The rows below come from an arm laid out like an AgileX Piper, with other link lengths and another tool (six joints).
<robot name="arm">
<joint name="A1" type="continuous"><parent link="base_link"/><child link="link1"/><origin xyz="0.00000 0.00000 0.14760" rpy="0.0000 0.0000 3.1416"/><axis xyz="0 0 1"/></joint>
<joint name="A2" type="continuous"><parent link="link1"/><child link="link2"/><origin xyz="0.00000 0.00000 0.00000" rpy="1.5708 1.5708 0.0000"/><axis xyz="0 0 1"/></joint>
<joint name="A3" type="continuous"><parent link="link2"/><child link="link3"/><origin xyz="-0.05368 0.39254 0.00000" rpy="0.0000 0.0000 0.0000"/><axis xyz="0 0 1"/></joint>
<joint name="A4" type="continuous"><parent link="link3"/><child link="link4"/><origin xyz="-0.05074 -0.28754 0.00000" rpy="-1.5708 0.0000 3.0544"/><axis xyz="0 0 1"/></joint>
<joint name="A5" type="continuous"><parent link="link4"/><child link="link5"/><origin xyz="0.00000 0.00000 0.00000" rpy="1.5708 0.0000 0.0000"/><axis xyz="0 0 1"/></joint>
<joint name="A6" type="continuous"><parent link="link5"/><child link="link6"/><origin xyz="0.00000 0.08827 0.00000" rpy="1.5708 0.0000 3.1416"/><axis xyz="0 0 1"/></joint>
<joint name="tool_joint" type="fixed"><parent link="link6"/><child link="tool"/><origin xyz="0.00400 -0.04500 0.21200" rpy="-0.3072 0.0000 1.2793"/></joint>
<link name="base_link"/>
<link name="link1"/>
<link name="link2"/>
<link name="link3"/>
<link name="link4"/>
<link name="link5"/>
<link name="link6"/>
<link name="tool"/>
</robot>
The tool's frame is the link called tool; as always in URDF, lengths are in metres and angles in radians. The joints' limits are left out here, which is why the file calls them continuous.
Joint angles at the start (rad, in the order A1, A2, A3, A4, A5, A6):
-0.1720 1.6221 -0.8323 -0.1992 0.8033 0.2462
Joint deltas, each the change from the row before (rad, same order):
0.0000 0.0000 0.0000 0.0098 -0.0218 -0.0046
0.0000 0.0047 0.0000 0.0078 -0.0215 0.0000
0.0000 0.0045 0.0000 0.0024 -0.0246 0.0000
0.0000 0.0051 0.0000 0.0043 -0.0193 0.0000
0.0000 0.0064 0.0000 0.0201 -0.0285 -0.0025
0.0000 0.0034 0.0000 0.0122 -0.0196 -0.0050
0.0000 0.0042 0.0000 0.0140 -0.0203 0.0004
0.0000 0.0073 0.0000 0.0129 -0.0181 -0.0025
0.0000 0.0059 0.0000 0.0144 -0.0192 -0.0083
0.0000 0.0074 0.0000 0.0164 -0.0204 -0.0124
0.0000 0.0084 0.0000 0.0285 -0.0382 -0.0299
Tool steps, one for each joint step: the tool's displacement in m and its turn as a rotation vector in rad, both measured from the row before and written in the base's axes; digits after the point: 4 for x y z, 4 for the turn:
0.0066 0.0018 -0.0005 0.0061 -0.0221 0.0014
0.0060 0.0014 -0.0018 0.0056 -0.0176 -0.0020
0.0070 0.0002 -0.0013 0.0013 -0.0202 0.0018
0.0053 0.0007 -0.0016 0.0030 -0.0146 -0.0002
0.0078 0.0036 -0.0026 0.0139 -0.0242 -0.0073
0.0056 0.0020 -0.0012 0.0074 -0.0170 -0.0010
0.0055 0.0023 -0.0015 0.0094 -0.0178 -0.0077
0.0047 0.0021 -0.0025 0.0086 -0.0121 -0.0046
0.0054 0.0021 -0.0019 0.0080 -0.0142 -0.0001
0.0057 0.0023 -0.0023 0.0083 -0.0139 0.0023
0.0114 0.0033 -0.0018 0.0102 -0.0308 0.0114

